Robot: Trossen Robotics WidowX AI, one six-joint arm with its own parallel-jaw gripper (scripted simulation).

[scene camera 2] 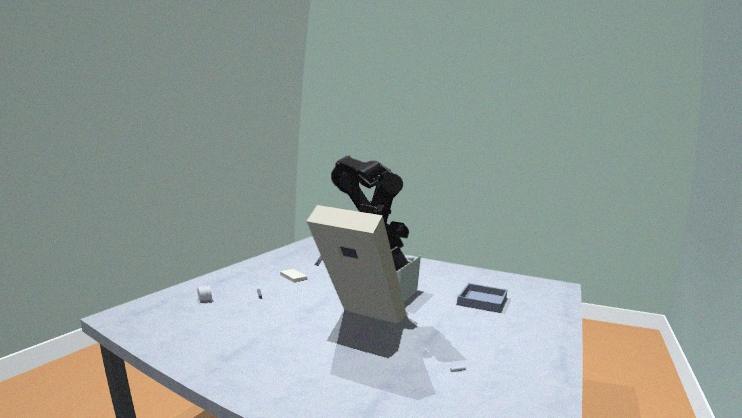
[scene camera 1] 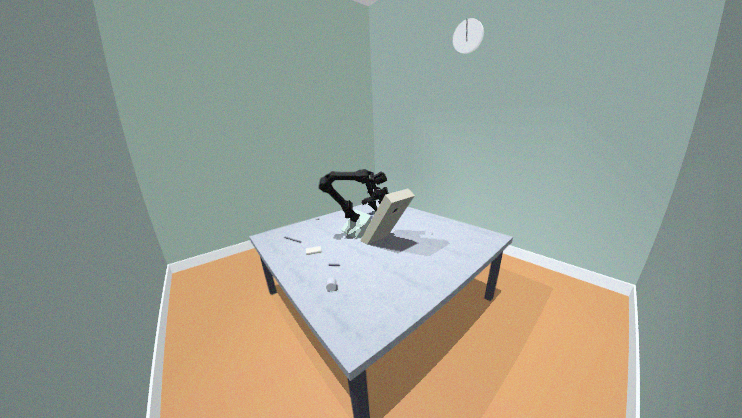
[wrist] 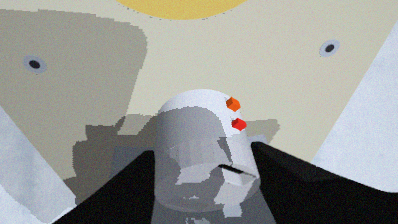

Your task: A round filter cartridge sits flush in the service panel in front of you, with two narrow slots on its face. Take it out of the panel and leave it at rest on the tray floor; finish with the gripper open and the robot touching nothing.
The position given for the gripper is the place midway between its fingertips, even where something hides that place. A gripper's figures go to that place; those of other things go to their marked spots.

Scene:
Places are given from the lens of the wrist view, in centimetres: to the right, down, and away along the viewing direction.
gripper [wrist: 203,154]: 0, 2, 11
round filter cartridge [wrist: 203,159]: 0, 2, 8
service panel [wrist: 84,84]: -5, -1, 10

